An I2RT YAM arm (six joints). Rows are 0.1 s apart.
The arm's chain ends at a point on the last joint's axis. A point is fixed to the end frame.
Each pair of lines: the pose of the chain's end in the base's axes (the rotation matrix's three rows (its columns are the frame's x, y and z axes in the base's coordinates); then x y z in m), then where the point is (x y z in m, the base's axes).
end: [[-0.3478 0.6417 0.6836], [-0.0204 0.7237 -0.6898], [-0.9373 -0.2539 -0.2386]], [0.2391 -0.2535 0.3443]
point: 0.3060 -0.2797 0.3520
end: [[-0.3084 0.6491 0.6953], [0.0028 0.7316 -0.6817], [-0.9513 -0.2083 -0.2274]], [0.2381 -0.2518 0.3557]
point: 0.3047 -0.2781 0.3656
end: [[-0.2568 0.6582 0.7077], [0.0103 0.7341 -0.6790], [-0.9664 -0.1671 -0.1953]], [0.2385 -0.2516 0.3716]
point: 0.3046 -0.2779 0.3848
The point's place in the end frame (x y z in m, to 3 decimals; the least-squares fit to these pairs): -0.030 0.022 0.062
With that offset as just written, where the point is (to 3 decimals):
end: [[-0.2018 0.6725 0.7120], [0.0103 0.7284 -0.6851], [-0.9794 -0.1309 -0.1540]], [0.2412 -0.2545 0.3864]
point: 0.306 -0.281 0.403
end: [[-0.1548 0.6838 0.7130], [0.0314 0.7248 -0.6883], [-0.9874 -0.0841 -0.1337]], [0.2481 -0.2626 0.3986]
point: 0.312 -0.290 0.418
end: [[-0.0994 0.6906 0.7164], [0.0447 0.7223 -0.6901], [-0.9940 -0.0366 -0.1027]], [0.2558 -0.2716 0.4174]
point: 0.318 -0.300 0.440
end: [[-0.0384 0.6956 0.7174], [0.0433 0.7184 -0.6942], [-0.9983 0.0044 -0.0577]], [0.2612 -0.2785 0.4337]
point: 0.322 -0.307 0.460
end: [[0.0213 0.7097 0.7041], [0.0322 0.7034 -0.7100], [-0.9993 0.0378 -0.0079]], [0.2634 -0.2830 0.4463]
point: 0.322 -0.313 0.477
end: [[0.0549 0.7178 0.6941], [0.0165 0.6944 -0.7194], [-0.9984 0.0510 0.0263]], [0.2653 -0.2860 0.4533]
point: 0.322 -0.316 0.486
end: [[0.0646 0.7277 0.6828], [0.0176 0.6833 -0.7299], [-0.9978 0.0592 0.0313]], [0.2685 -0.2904 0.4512]
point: 0.325 -0.321 0.484
